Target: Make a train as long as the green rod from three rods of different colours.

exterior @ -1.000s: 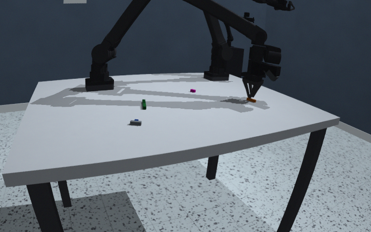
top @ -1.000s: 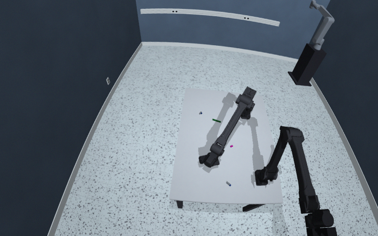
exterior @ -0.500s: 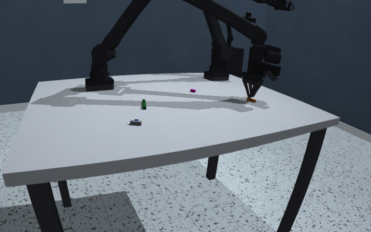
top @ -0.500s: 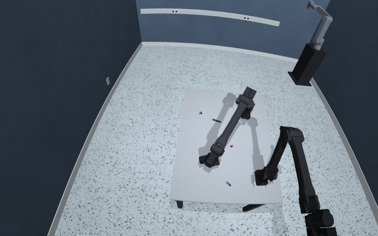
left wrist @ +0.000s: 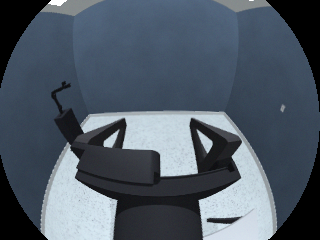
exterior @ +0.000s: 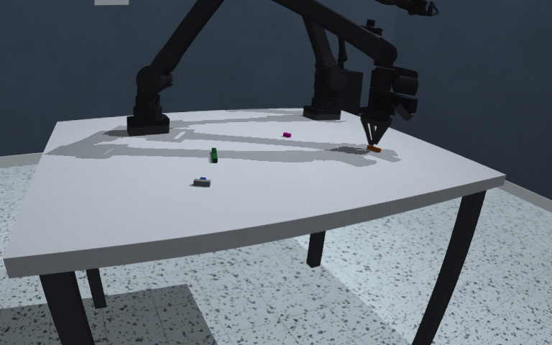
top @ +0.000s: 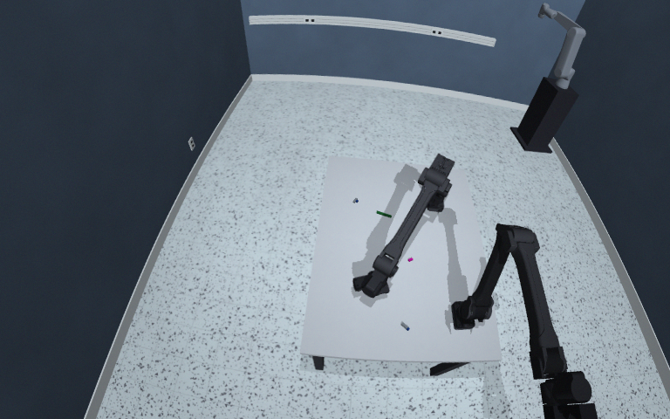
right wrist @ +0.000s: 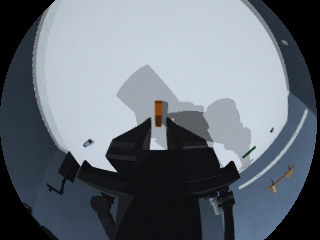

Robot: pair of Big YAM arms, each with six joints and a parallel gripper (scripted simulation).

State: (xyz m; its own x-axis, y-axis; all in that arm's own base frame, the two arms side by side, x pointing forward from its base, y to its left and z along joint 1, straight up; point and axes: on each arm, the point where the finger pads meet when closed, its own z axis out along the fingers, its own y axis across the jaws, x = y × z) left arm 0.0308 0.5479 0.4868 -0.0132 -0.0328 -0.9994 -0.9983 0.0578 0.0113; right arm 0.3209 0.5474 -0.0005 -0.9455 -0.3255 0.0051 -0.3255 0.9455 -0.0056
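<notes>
The orange rod lies 2 cm below my right hand. Round my right hand: magenta rod (18 cm behind, 16 cm to the right, 2 cm below); green rod (42 cm to the right, 9 cm behind, 2 cm below).
</notes>
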